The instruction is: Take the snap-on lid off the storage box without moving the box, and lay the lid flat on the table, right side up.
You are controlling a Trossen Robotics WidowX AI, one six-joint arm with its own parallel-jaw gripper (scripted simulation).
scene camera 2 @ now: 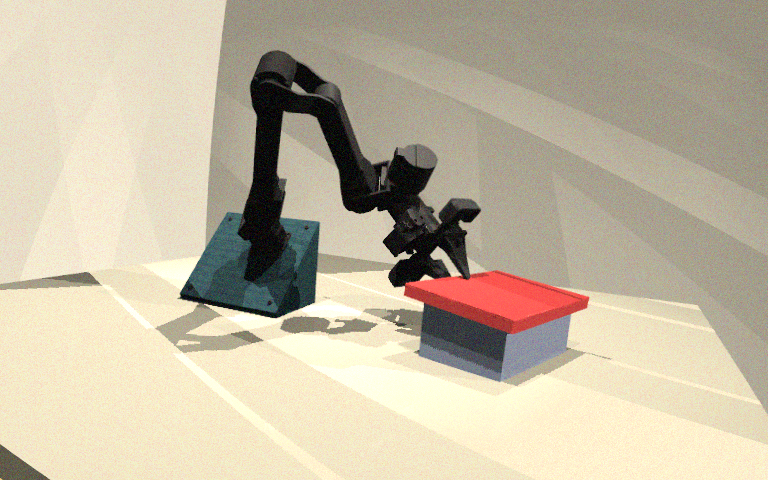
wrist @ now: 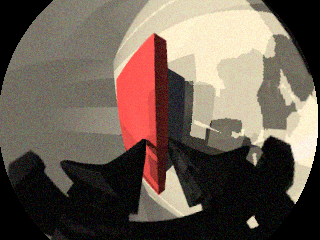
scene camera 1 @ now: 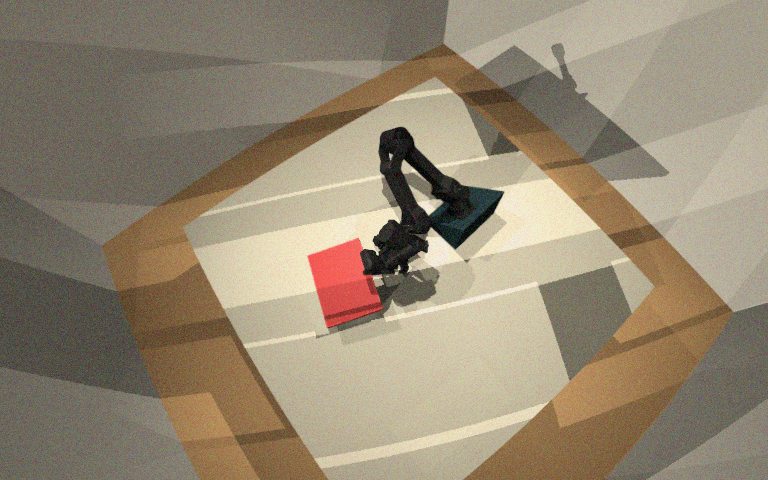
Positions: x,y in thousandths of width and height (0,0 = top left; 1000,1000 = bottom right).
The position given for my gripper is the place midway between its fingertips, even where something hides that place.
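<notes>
You'd see my gripper (scene camera 2: 602,595), (wrist: 489,590) and (scene camera 1: 477,570). There's a red lid too (scene camera 2: 652,626), (wrist: 445,369) and (scene camera 1: 450,614), and a grey-blue storage box (scene camera 2: 589,709).
</notes>
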